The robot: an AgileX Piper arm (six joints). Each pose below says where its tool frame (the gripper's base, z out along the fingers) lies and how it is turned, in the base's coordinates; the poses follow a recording.
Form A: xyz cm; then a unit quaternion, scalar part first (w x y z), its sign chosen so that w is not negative.
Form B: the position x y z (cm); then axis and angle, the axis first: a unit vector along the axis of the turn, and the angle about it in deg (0 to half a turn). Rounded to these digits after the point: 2 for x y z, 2 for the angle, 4 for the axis.
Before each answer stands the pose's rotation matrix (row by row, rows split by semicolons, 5 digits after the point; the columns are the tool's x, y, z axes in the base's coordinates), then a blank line. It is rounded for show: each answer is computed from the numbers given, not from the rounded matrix.
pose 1, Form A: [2.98, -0.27, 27.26, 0.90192, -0.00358, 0.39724, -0.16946]
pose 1, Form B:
0.62696 0.30284 0.71778; -0.30853 0.94254 -0.12818; -0.71535 -0.14109 0.68437

[2.98, -0.27, 27.26, -0.0083, 0.9198, -0.3924, 51.18]
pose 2, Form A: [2.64, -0.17, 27.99, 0.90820, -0.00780, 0.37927, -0.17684]
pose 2, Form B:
0.64977 0.31529 0.69166; -0.32713 0.93733 -0.11997; -0.68614 -0.14831 0.71219

[2.64, -0.17, 27.99, -0.0186, 0.9062, -0.4225, 49.49]
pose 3, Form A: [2.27, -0.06, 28.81, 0.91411, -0.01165, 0.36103, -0.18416]
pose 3, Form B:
0.67148 0.32828 0.66434; -0.34510 0.93190 -0.11168; -0.65576 -0.15427 0.73904

[2.27, -0.06, 28.81, -0.0287, 0.8904, -0.4542, 47.84]
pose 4, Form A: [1.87, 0.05, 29.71, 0.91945, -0.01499, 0.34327, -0.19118]
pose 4, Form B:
0.69123 0.34127 0.63697; -0.36185 0.92645 -0.10369; -0.62551 -0.15882 0.76388

[1.87, 0.05, 29.71, -0.0381, 0.8730, -0.4862, 46.31]
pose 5, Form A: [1.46, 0.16, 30.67, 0.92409, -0.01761, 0.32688, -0.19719]
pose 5, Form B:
0.70853 0.35293 0.61109; -0.37596 0.92161 -0.09637; -0.59720 -0.16146 0.78568

[1.46, 0.16, 30.67, -0.0461, 0.8554, -0.5160, 44.94]
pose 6, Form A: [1.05, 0.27, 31.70, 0.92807, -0.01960, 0.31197, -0.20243]
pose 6, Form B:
0.72339 0.36351 0.58699; -0.38797 0.91728 -0.08992; -0.57112 -0.16268 0.80458

[1.05, 0.27, 31.70, -0.0526, 0.8377, -0.5436, 43.73]
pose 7, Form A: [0.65, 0.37, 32.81, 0.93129, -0.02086, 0.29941, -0.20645]
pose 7, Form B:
0.73547 0.37204 0.56629; -0.39702 0.91389 -0.08477; -0.54906 -0.16248 0.81984

[0.65, 0.37, 32.81, -0.0573, 0.8219, -0.5667, 42.73]
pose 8, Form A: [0.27, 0.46, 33.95, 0.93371, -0.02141, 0.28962, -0.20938]
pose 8, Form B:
0.74456 0.37860 0.54981; -0.40340 0.91140 -0.08130; -0.53188 -0.16126 0.83132

[0.27, 0.46, 33.95, -0.0598, 0.8089, -0.5848, 41.96]
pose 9, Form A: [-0.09, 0.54, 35.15, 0.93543, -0.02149, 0.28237, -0.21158]
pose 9, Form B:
0.75100 0.38370 0.53737; -0.40798 0.90954 -0.07928; -0.51919 -0.15969 0.83961

[-0.09, 0.54, 35.15, -0.0608, 0.7988, -0.5985, 41.40]
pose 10, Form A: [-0.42, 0.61, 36.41, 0.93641, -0.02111, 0.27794, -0.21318]
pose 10, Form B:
0.75461 0.38751 0.52953; -0.41098 0.90822 -0.07897; -0.51153 -0.15804 0.84461

[-0.42, 0.61, 36.41, -0.0602, 0.7920, -0.6075, 41.09]
